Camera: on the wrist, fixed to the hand. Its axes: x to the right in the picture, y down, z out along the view.
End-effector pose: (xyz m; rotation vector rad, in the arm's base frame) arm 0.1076 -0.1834 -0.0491 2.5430 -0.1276 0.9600
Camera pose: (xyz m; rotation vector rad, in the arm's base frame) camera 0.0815 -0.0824 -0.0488 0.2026 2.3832 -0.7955
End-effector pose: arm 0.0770 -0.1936 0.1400 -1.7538 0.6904 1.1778
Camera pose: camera 0.1661 -0.2069 0.1925 -0.4963 -1.7620 -0.9250
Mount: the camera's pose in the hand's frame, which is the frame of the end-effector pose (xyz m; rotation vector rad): -0.0135 -0.0857 -0.0579 -0.1047 0.3094 3.1019
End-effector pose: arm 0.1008 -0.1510 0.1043 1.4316 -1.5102 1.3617
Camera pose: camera 0.1745 -0.0809 0.1275 1.5619 1.3285 -0.8965
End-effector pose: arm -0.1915 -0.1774 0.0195 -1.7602 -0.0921 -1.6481
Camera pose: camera -0.2860 -0.1389 0.0412 0.0189 1.6886 0.6400
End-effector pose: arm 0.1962 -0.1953 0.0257 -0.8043 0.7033 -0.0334
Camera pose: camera 0.1713 -0.2895 0.0629 -0.9355 -1.4600 -2.5702
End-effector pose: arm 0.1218 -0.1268 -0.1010 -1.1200 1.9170 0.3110
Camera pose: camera 0.1612 -0.2010 -0.0392 -2.0391 -1.3757 -1.1535
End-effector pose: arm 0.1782 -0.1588 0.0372 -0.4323 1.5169 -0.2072
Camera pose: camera 0.1317 -0.2396 0.0839 2.0416 0.8442 2.1588
